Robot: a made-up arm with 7 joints. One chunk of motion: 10 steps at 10 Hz.
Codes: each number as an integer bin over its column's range. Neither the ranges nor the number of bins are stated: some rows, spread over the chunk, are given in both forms.
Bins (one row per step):
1: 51 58 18 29 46 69
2: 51 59 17 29 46 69
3: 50 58 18 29 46 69
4: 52 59 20 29 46 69
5: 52 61 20 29 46 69
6: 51 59 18 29 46 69
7: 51 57 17 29 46 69
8: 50 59 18 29 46 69
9: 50 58 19 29 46 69
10: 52 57 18 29 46 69
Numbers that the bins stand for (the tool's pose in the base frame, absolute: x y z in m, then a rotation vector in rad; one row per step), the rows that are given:
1: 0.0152 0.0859 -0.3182 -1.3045 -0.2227 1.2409
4: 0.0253 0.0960 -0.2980 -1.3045 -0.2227 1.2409
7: 0.0152 0.0758 -0.3283 -1.3045 -0.2227 1.2409
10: 0.0253 0.0758 -0.3182 -1.3045 -0.2227 1.2409
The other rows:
2: 0.0152 0.0960 -0.3283 -1.3045 -0.2227 1.2409
3: 0.0051 0.0859 -0.3182 -1.3045 -0.2227 1.2409
5: 0.0253 0.1162 -0.2980 -1.3045 -0.2227 1.2409
6: 0.0152 0.0960 -0.3182 -1.3045 -0.2227 1.2409
8: 0.0051 0.0960 -0.3182 -1.3045 -0.2227 1.2409
9: 0.0051 0.0859 -0.3081 -1.3045 -0.2227 1.2409

